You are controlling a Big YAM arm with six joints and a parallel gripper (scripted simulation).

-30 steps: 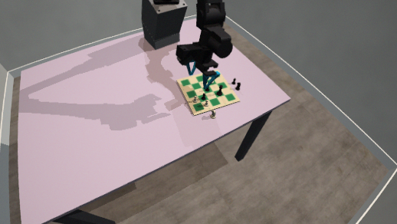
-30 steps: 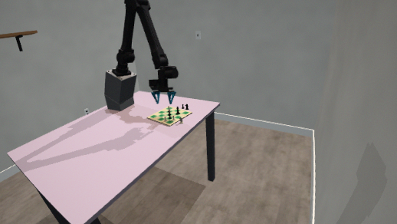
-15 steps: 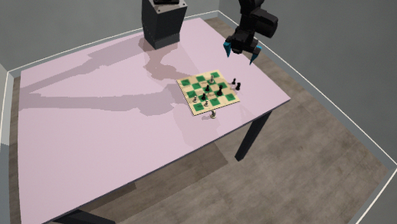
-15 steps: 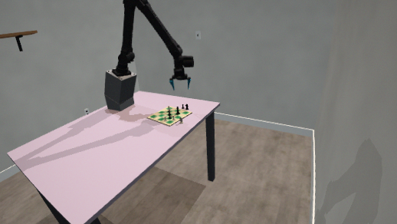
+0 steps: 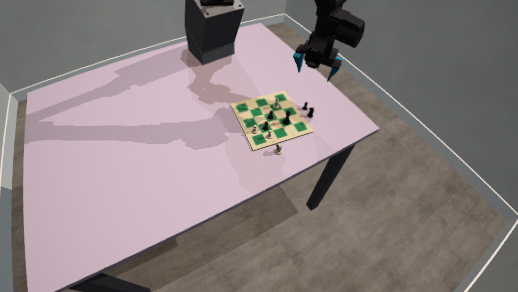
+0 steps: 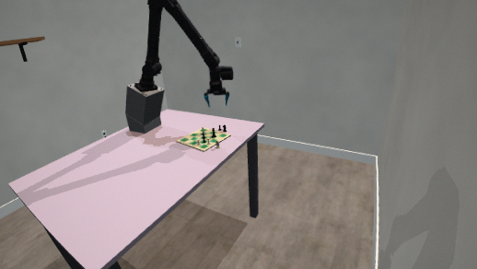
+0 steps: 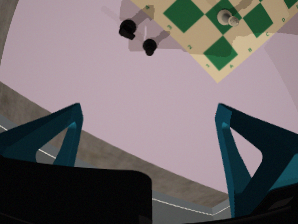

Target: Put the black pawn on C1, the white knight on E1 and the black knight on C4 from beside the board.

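Right now the black knight is 40 mm ahead of my hand and 140 mm below it. Also, from my hand: white knight: 150 mm ahead, 170 mm to the right, 140 mm below; chessboard: 10 mm ahead, 140 mm to the right, 150 mm below.
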